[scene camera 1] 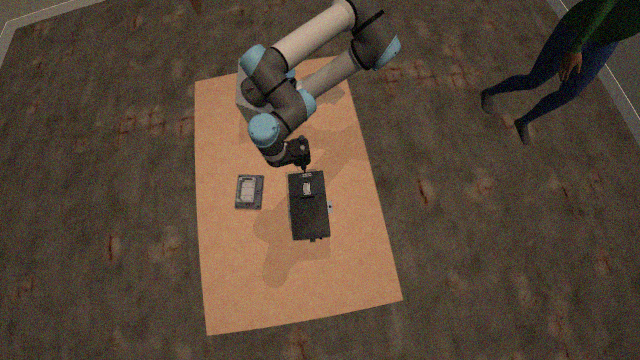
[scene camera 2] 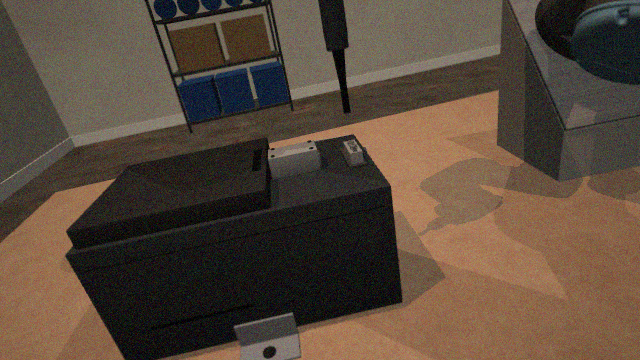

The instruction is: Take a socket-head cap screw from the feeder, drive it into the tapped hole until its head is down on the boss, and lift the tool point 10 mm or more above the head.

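Note:
My screwdriver [scene camera 1: 304,170] [scene camera 2: 346,111] points down, its thin black tip above the small-block end of the black screw feeder [scene camera 1: 310,220] [scene camera 2: 240,260]. In the scene camera 2 view there is a visible gap between the tip and the feeder top. Whether a screw sits on the tip is too small to tell. The feeder top carries a silver block [scene camera 1: 306,188] [scene camera 2: 294,160] and a small pale block [scene camera 1: 307,175] [scene camera 2: 354,154]. A grey workpiece [scene camera 1: 258,192] with a pale recessed middle lies left of the feeder in the scene camera 1 view; its boss and tapped hole are too small to make out.
A silver bracket [scene camera 1: 330,206] [scene camera 2: 270,342] stands at the feeder's side. The robot's grey pedestal [scene camera 1: 243,107] [scene camera 2: 530,105] stands on the wooden table top [scene camera 1: 300,300] [scene camera 2: 480,270]. A person [scene camera 1: 575,70] stands right of the table. A shelf rack [scene camera 2: 172,75] stands by the wall.

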